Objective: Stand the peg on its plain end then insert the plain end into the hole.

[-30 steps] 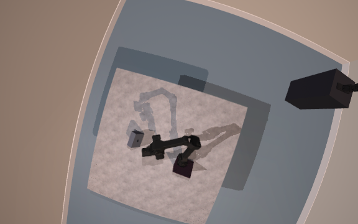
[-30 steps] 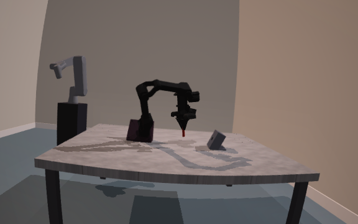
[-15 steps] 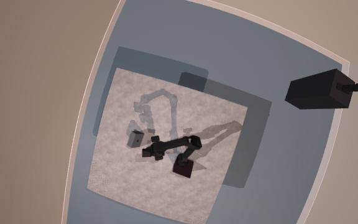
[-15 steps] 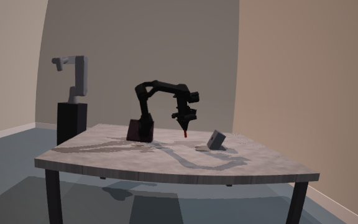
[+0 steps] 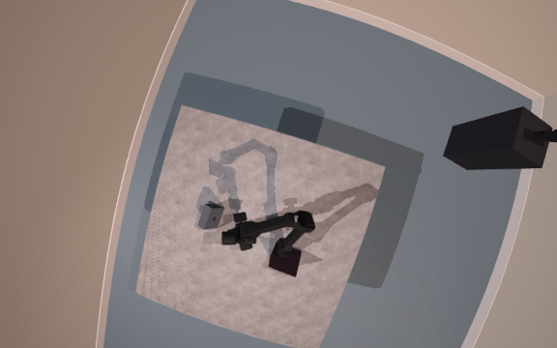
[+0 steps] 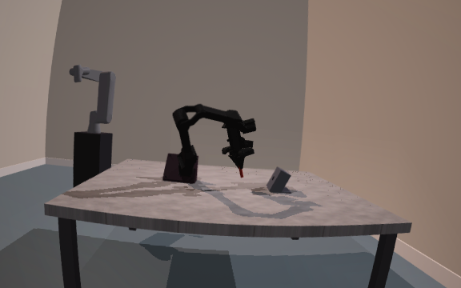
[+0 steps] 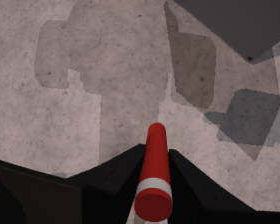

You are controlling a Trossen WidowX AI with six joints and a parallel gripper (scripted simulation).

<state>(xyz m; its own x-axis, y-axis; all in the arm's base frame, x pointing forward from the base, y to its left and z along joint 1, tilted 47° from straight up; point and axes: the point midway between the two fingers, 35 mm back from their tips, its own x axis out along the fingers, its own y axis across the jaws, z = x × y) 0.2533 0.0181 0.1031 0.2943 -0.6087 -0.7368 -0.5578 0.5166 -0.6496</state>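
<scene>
Right now the sloped panel is 180 mm ahead of my gripper tip, 50 mm below it and 40 mm to the left of it. Also, from my gripper tip: red peg: 20 mm above, 10 mm behind.
</scene>
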